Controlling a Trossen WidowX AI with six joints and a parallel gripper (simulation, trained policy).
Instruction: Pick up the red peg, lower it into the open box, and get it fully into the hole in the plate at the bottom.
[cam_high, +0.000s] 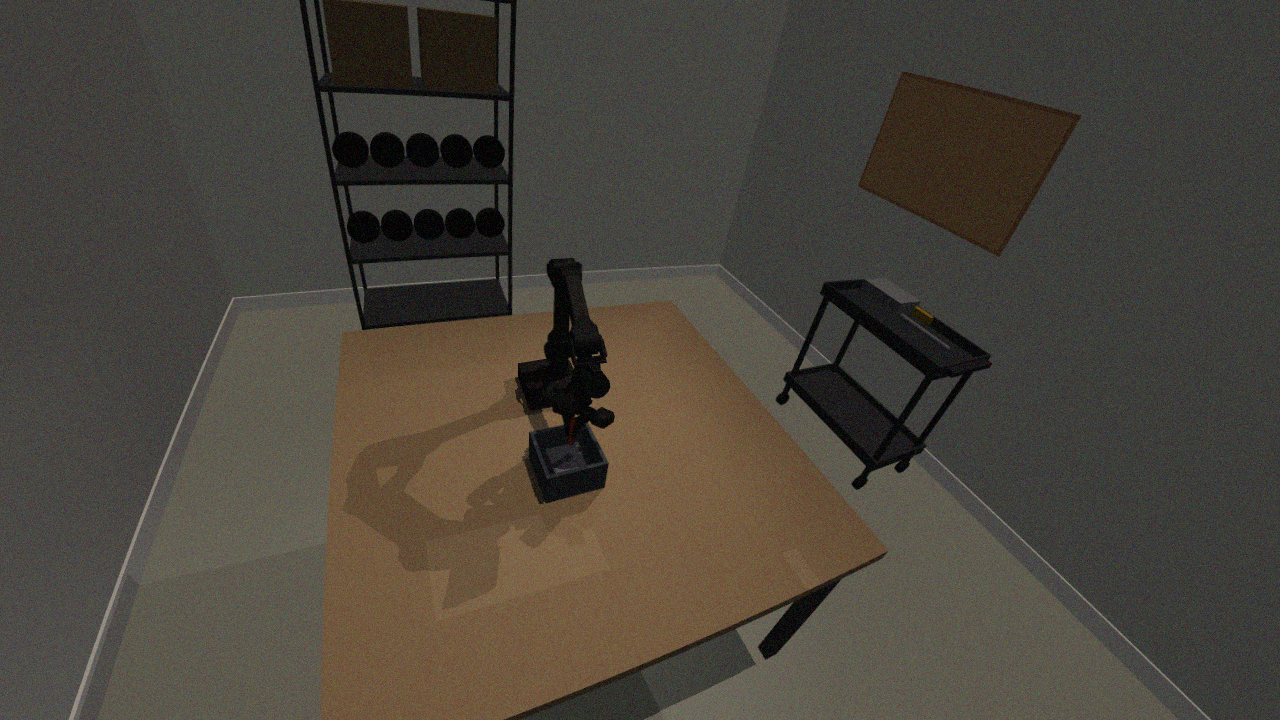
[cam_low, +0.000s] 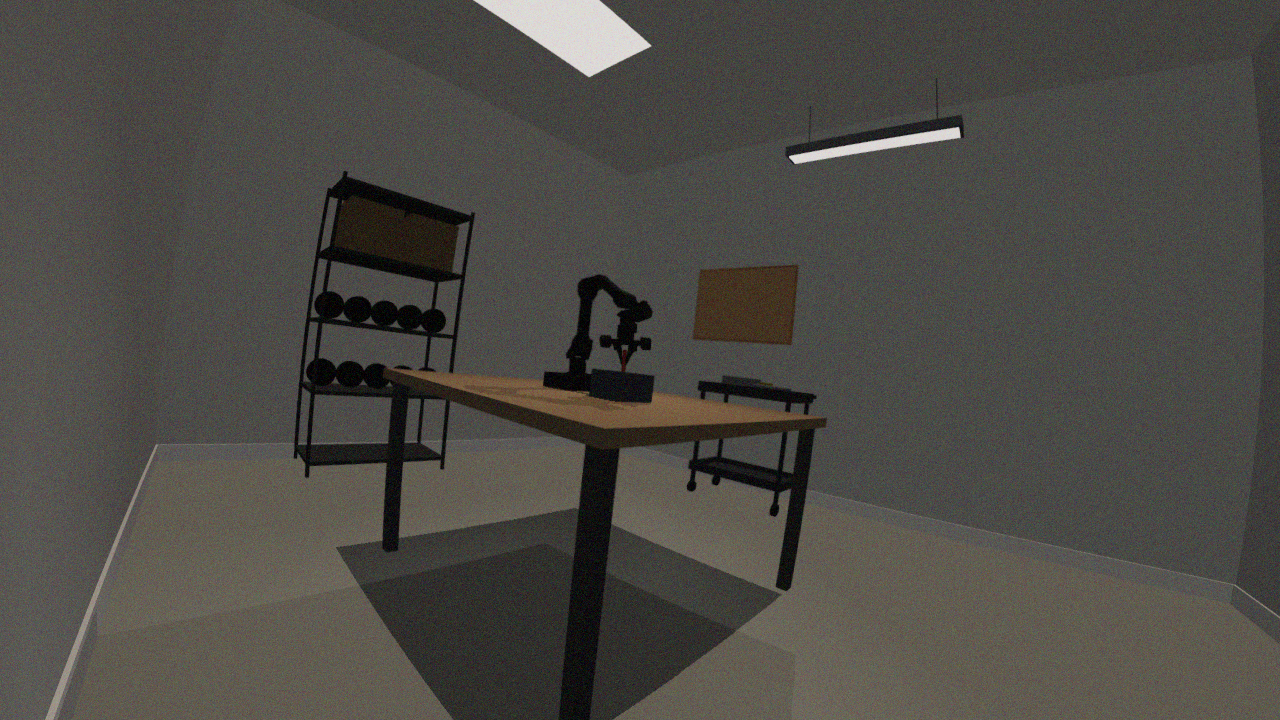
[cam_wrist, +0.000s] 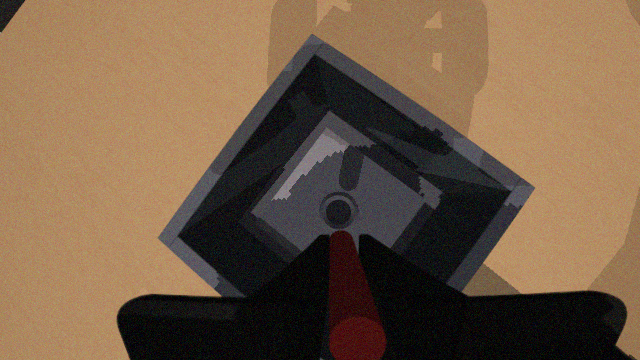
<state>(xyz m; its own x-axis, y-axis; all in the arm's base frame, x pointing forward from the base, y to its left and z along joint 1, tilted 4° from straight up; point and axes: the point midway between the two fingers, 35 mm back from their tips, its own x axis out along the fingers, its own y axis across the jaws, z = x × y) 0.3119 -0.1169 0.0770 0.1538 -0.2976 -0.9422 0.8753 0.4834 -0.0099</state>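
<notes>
Right now my gripper tip is 10 mm to the right of the red peg, 10 mm below it and 10 mm past it. The rest, counted from my gripper tip: light plate 80 mm below, 10 mm to the right, 10 mm ahead; then dark box 100 mm below, 10 mm to the right, 10 mm ahead.
</notes>
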